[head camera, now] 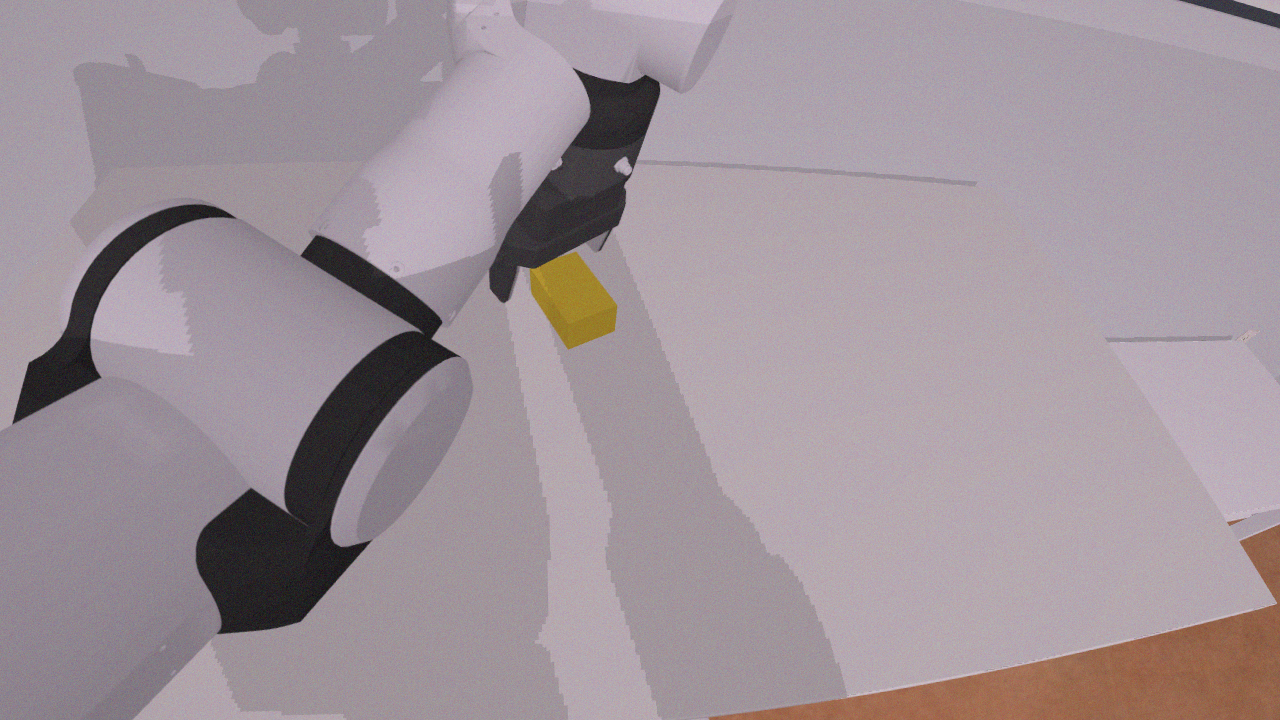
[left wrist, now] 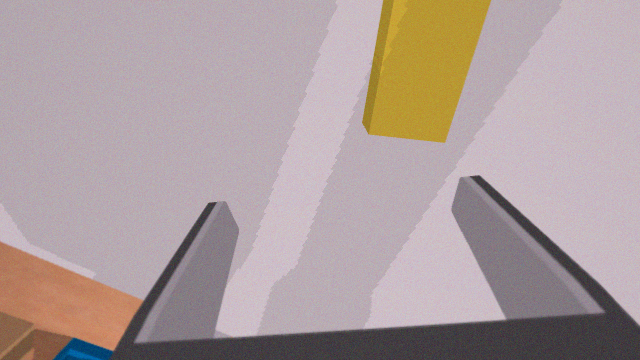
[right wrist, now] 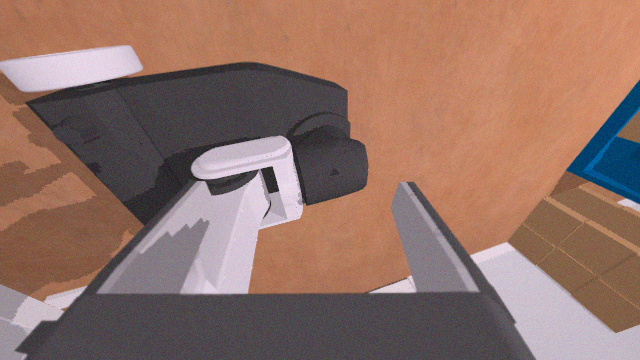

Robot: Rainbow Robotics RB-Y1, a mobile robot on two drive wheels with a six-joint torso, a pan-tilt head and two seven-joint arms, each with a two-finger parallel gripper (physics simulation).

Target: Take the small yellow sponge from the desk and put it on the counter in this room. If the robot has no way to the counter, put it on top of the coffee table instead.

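Frame: origin at the robot's base, x up, y back, z right, level; centimetres.
Where they show: left gripper, between the fingertips: (head camera: 548, 268) (left wrist: 340, 205); right gripper, between the fingertips: (right wrist: 303, 194).
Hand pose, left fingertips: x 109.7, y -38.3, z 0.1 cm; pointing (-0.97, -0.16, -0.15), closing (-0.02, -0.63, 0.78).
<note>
After its pixels a point has its place.
The small yellow sponge (head camera: 586, 289) @(y -45.4, x 99.6, z 4.2 cm) (left wrist: 425, 75) @(y -45.9, x 99.6, z 2.9 cm) lies flat on the light grey desk (head camera: 895, 402) @(y -31.5, x 95.1, z 40.2 cm) (left wrist: 100, 125) @(y -25.9, x 95.1, z -20.1 cm). My left gripper (head camera: 554, 265) @(y -38.3, x 109.7, z 0.1 cm) (left wrist: 340, 205) @(y -38.3, x 109.7, z 0.1 cm) is open and empty, pointing down over the desk at the sponge's upper end in the head view. In the left wrist view the sponge lies beyond the fingertips, nearer the right finger, and its far end is cut off by the top edge. My right gripper (right wrist: 303, 194) @(y 35.7, x 59.8, z 22.3 cm) is open and empty above the floor, beside my own base. No counter or coffee table can be made out.
Orange-brown floor (head camera: 1163, 662) @(y 3.6, x 0.0, z 170.0 cm) (left wrist: 45, 280) @(y 177.2, x 0.1, z -98.7 cm) (right wrist: 475, 75) @(y 116.1, x 0.1, z 7.4 cm) shows past the desk edge. My dark base (right wrist: 225, 105) @(y 25.6, x 17.0, z 16.0 cm) fills the left of the right wrist view. A blue frame (right wrist: 585, 162) @(y 234.3, x 5.7, z -61.2 cm) and brown tiled blocks (right wrist: 575, 250) @(y 235.9, x 35.5, z -124.5 cm) stand at its right. A pale panel (head camera: 1199, 429) @(y -48.7, x 45.0, z 173.1 cm) shows right of the desk.
</note>
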